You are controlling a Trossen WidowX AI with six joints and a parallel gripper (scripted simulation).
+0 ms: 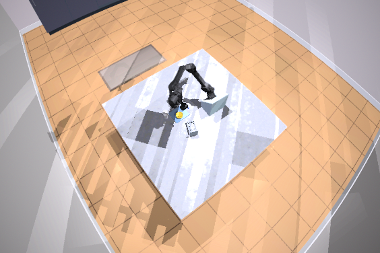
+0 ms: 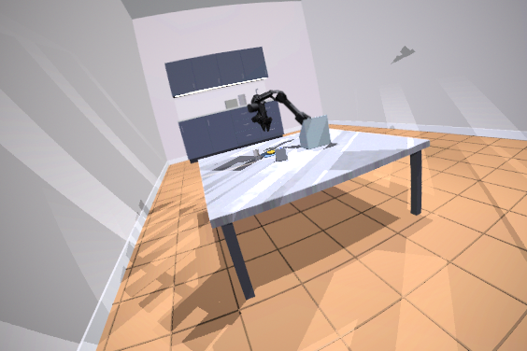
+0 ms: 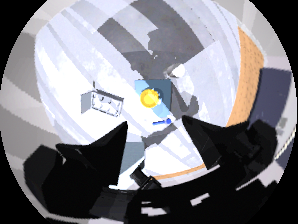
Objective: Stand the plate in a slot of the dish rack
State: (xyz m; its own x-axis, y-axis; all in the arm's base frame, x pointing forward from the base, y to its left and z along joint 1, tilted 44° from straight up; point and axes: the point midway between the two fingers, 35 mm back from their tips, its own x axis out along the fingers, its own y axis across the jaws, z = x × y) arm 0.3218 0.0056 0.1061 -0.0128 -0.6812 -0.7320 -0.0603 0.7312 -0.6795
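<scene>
My gripper tip is now 10 mm past the yellow plate and 160 mm above it. Round my gripper tip: white cup 90 mm ahead, 90 mm to the right, 150 mm below; then blue mat 20 mm behind, 20 mm to the right, 180 mm below; then dish rack 30 mm behind, 170 mm to the left, 150 mm below.
</scene>
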